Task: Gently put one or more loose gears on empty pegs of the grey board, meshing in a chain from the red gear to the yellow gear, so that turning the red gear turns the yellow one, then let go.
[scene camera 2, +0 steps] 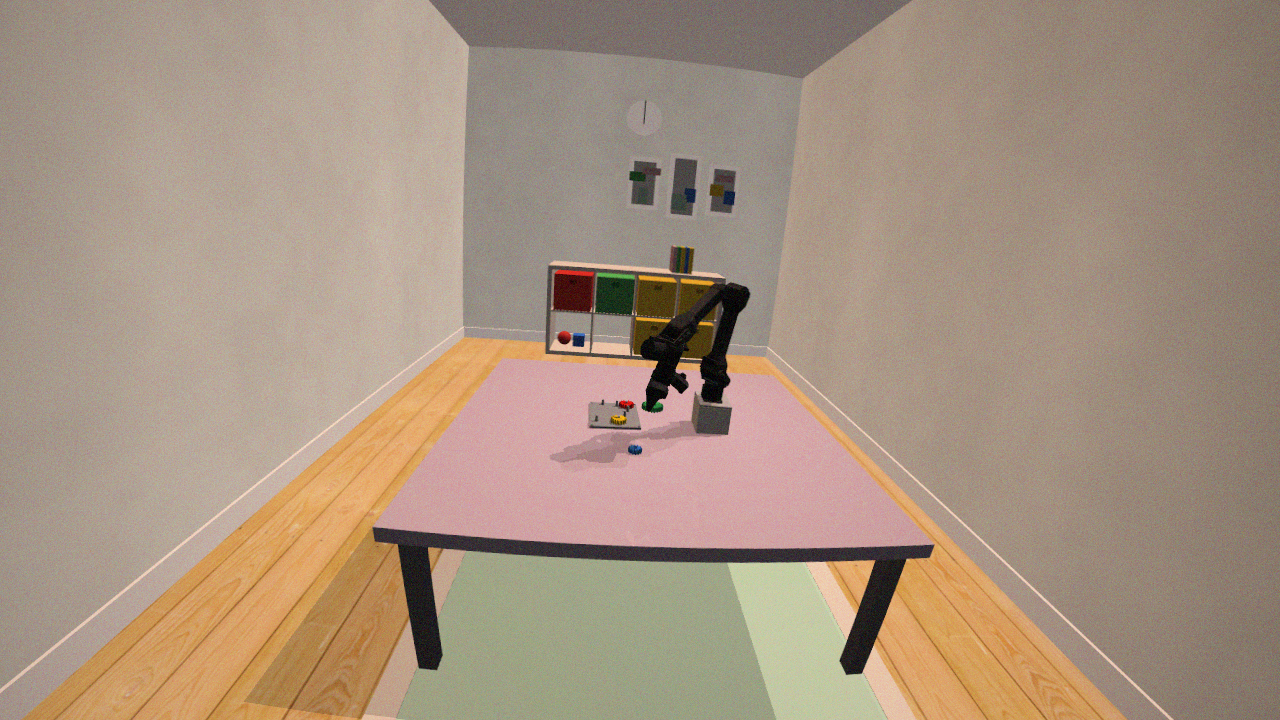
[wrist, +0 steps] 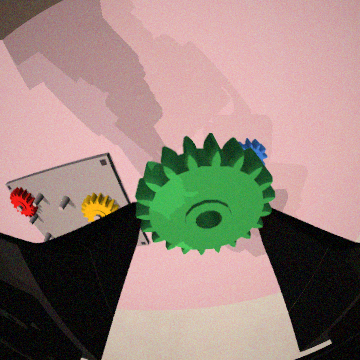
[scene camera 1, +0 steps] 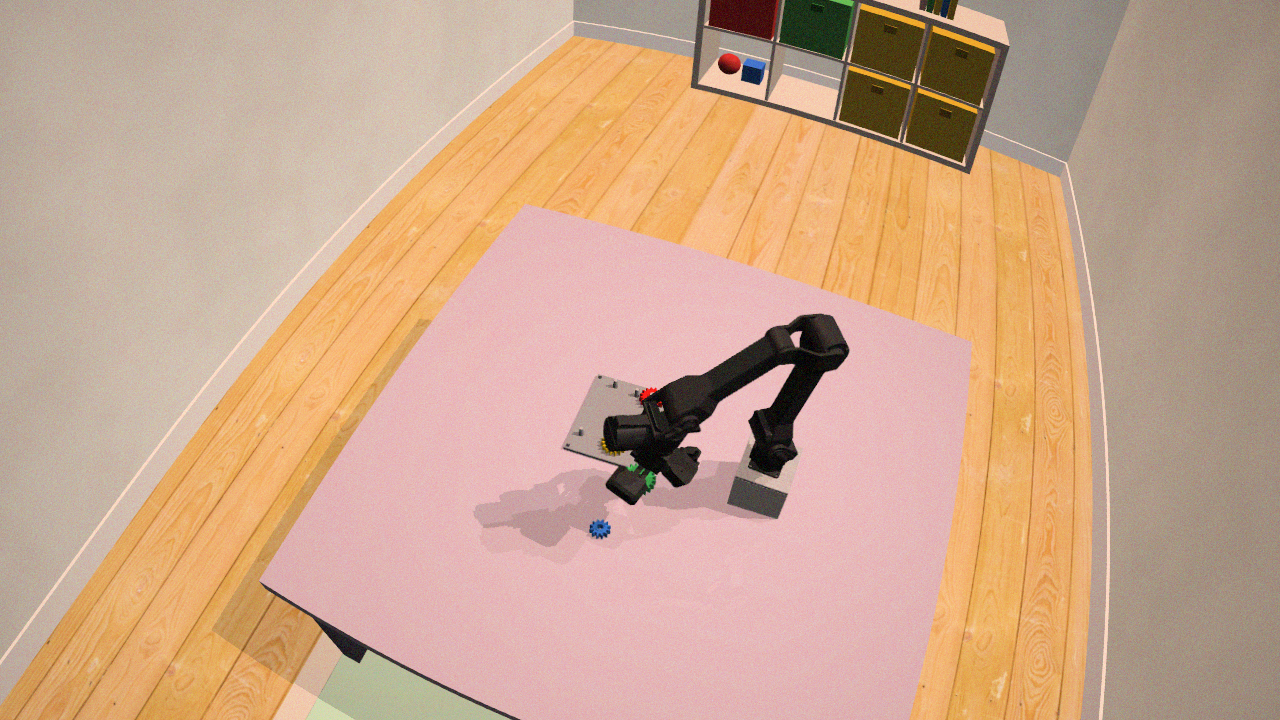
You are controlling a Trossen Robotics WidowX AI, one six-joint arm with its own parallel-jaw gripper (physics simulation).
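Places are measured from the arm's base along level axes (x ahead, y left, z up), in centimetres.
Pixels of known places: gripper, between the fingertips: (scene camera 2: 649,407) (wrist: 201,212) (scene camera 1: 633,478); arm's base, origin of its link: (scene camera 2: 711,398) (scene camera 1: 768,460).
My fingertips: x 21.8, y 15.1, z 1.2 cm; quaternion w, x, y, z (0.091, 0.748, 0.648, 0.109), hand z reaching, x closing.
For each thing: its top centre in the pictures, then the offset to it from my fingertips. Level surfaces: height alone.
- large green gear, centre of its top: (wrist: 208,219) (scene camera 1: 638,476) (scene camera 2: 652,403) dz +1.4, dx -1.0, dy +0.1 cm
- grey board, centre of its top: (wrist: 65,227) (scene camera 1: 619,414) (scene camera 2: 614,408) dz -8.8, dx +10.7, dy -18.9 cm
- red gear, centre of its top: (wrist: 20,206) (scene camera 1: 652,395) (scene camera 2: 626,402) dz -9.3, dx +6.6, dy -26.7 cm
- yellow gear, centre of its top: (wrist: 97,216) (scene camera 1: 614,440) (scene camera 2: 618,417) dz -9.2, dx +9.0, dy -12.5 cm
- small blue gear, centre of its top: (wrist: 251,160) (scene camera 1: 600,526) (scene camera 2: 635,446) dz -10.1, dx +3.4, dy +6.9 cm
- pink table, height of its surface: dz -11.8 cm
My gripper (scene camera 1: 651,477) (scene camera 2: 652,405) (wrist: 201,212) is shut on the large green gear (scene camera 1: 642,477) (scene camera 2: 656,407) (wrist: 175,200), held above the table beside the grey board. The grey board (scene camera 1: 591,414) (scene camera 2: 602,411) (wrist: 75,175) lies on the table with several bare pegs. The red gear (scene camera 1: 648,394) (scene camera 2: 626,403) (wrist: 23,201) and the yellow gear (scene camera 1: 610,446) (scene camera 2: 618,420) (wrist: 98,206) sit on it, apart from each other. A small blue gear (scene camera 1: 599,529) (scene camera 2: 634,449) (wrist: 256,149) lies loose on the table. The arm hides part of the board in scene camera 1.
The pink table (scene camera 1: 760,591) (scene camera 2: 537,501) carries everything. The arm's grey base block (scene camera 1: 754,496) (scene camera 2: 711,417) stands to the right of the board. The shelf unit (scene camera 1: 776,102) (scene camera 2: 548,308) stands on the floor by the far wall, beyond the table.
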